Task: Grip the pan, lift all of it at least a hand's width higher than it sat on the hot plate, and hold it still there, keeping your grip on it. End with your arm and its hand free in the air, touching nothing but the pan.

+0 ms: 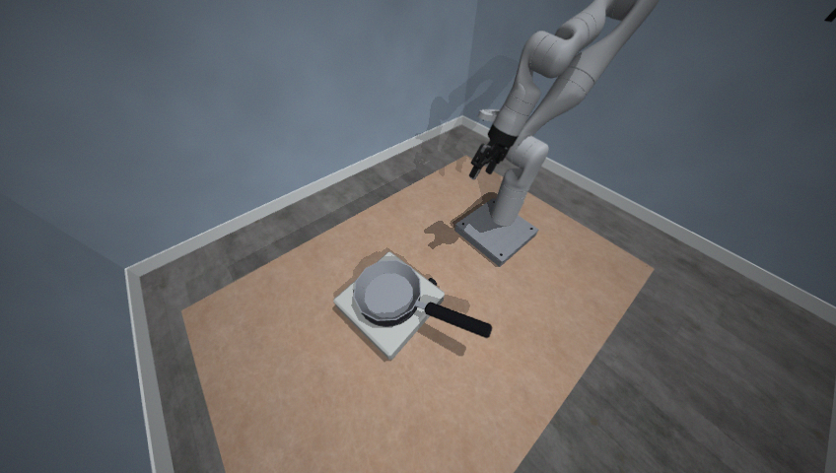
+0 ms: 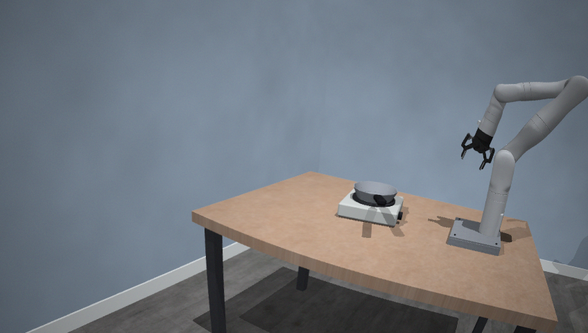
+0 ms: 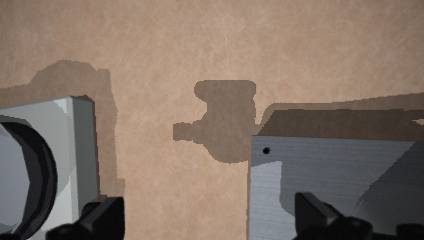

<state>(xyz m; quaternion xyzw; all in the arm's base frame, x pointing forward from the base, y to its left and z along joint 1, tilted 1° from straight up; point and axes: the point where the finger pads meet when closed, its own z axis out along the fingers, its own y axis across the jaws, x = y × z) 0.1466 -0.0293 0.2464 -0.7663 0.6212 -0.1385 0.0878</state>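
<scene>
The pan is 35 cm ahead of my hand, 19 cm below it and 16 cm to the left of it. The rest, counted from my hand: hot plate 36 cm ahead, 25 cm below, 10 cm to the left.
</scene>
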